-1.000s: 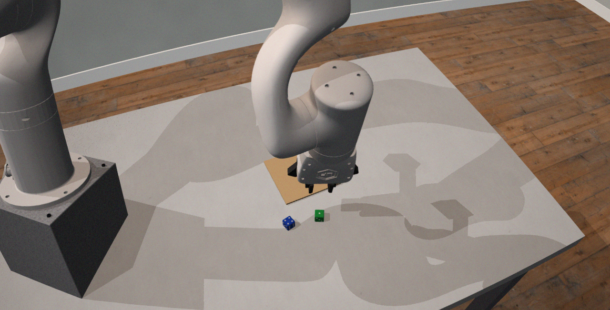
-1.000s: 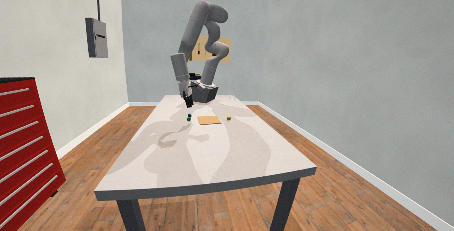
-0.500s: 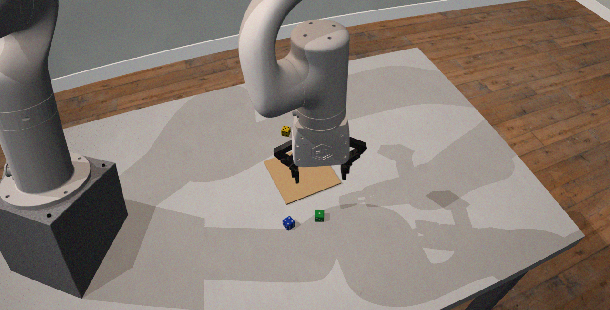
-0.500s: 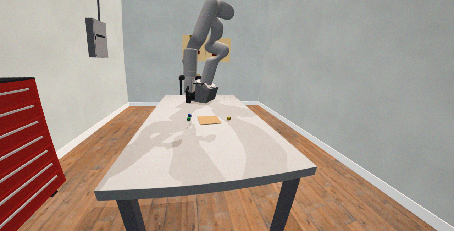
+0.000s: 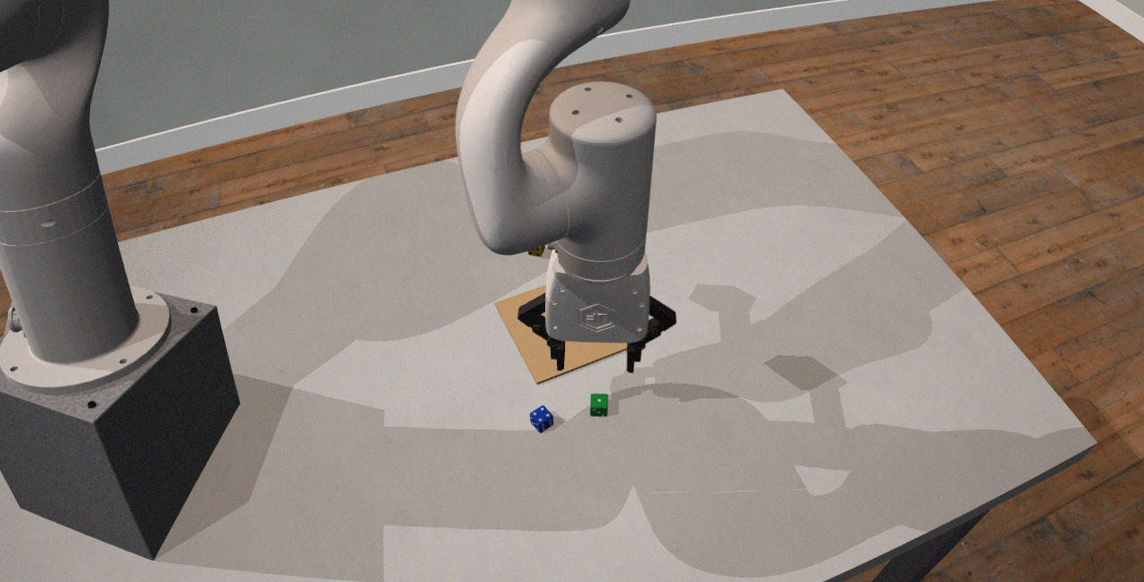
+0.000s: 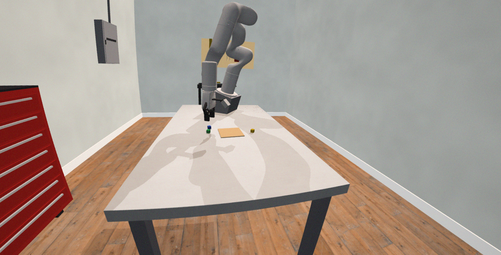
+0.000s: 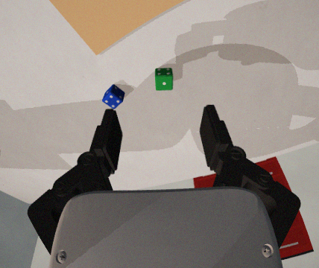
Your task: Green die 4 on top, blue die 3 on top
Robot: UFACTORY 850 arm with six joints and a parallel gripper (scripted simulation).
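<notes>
The green die lies 90 mm below my hand and 10 mm to the right of it. Also, from my hand: blue die: 90 mm below, 70 mm behind, 10 mm to the right; then tan mat: 130 mm to the left, 100 mm below, 10 mm behind; then yellow die: 260 mm to the left, 90 mm below, 20 mm behind.
</notes>
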